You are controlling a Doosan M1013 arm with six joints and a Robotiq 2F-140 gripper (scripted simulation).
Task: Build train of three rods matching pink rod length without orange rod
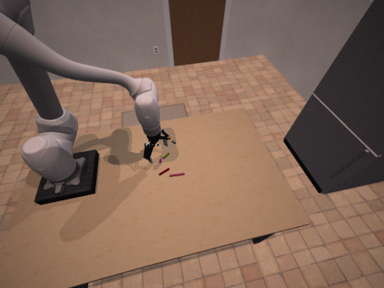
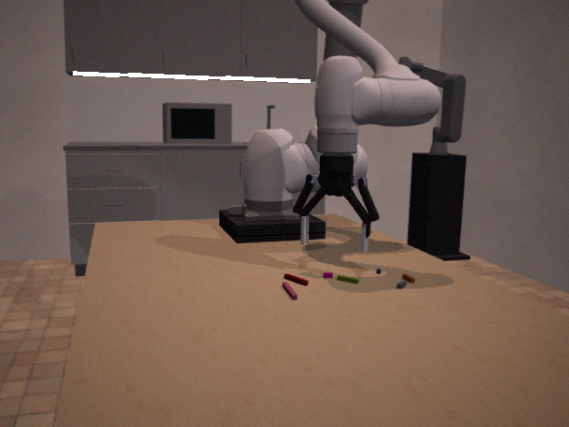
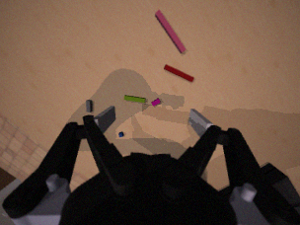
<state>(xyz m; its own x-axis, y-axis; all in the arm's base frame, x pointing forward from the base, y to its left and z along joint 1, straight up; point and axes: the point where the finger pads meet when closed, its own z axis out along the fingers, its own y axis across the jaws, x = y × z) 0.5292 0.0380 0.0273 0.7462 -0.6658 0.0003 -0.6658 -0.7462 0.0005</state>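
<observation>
Now: the blue rod 10 mm behind my hand, 120 mm to the left of it and 70 mm below it. From my hand the other things lie so: magenta rod (10 mm to the right, 70 mm below); lime rod (40 mm ahead, 20 mm to the left, 70 mm below); red rod (20 mm ahead, 90 mm to the right, 70 mm below).
</observation>
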